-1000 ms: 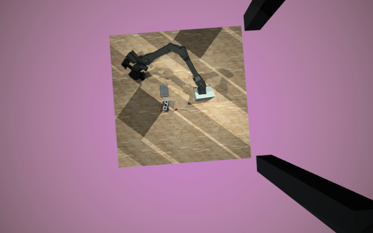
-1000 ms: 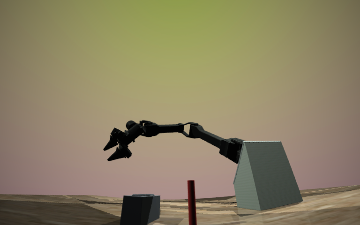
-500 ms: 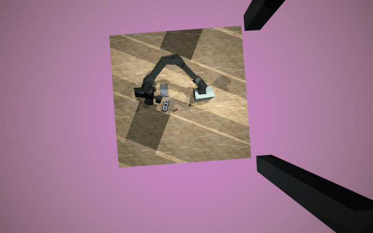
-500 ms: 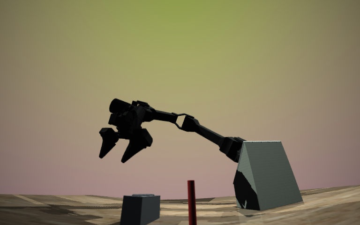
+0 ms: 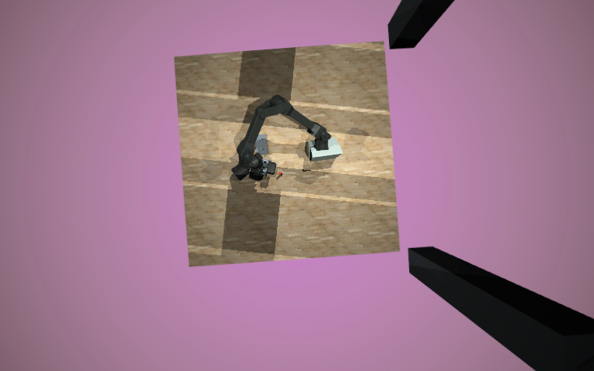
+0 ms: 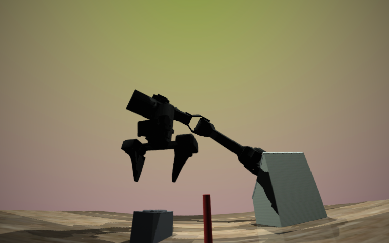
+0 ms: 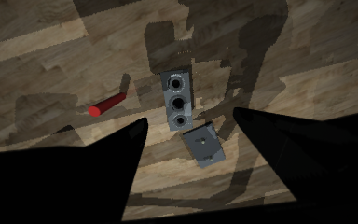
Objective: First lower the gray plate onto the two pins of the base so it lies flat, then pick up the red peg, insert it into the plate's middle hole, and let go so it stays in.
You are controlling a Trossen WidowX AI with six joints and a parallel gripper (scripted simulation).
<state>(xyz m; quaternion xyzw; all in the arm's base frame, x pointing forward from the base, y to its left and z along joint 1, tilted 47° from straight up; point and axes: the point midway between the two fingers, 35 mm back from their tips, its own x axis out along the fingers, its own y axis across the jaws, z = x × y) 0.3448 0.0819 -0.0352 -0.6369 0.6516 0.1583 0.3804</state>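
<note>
Now: gripper tip 1 cm past the gray plate and 7 cm above it. Also, from my gripper tip: red peg (11 cm behind, 4 cm to the left, 7 cm below).
</note>
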